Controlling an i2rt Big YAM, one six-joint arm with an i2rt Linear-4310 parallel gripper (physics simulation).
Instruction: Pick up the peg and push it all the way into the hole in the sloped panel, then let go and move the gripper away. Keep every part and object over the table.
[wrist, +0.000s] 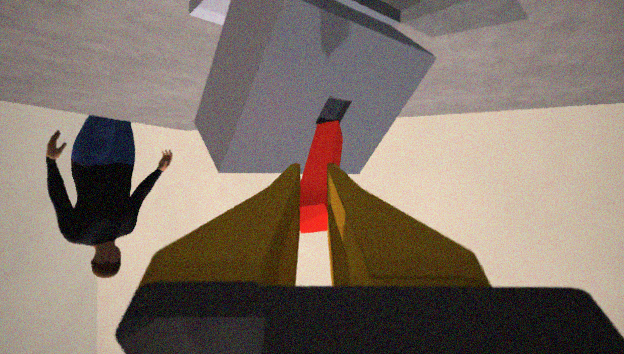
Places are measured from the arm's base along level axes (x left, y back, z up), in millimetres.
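Where they show: gripper, between the fingertips: (313, 177).
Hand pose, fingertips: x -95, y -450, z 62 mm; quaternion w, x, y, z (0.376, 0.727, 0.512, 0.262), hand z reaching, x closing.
Observation:
Things, the pixels of their top centre, and the offset from my fingertips. "spot": a spot on its surface instead. Level surfaces: height alone.
- red square peg, centre of its top: (323, 222) dx +28, dy -5, dz +21 mm
- dark square hole, a spot on its surface: (335, 109) spot: dx +106, dy -22, dz -47 mm
- grey sloped panel, centre of its top: (309, 173) dx +109, dy -42, dz -2 mm
- grey table top, height of its surface: dz -128 mm
- pale object, a spot on its surface: (210, 11) spot: dx +85, dy -110, dz -119 mm
A red square peg (322, 162) is held between the tips of my gripper (313, 177), which is shut on it. The peg's far end meets the lower edge of the dark square hole (335, 109) in the grey sloped panel (280, 100). The upper part of the hole still shows dark above the peg. Whether the peg's tip is just inside the hole or only in front of it is hard to tell. Most of the peg's length is outside the panel, and its near end shows bright red between the fingers.
The grey table top (100, 60) spans the upper part of the view. A dark shadow lies on it at the upper right, and a pale object (210, 11) shows at the top left of the panel block. A person (102, 190) appears upside down at the left, before a cream wall (525, 200).

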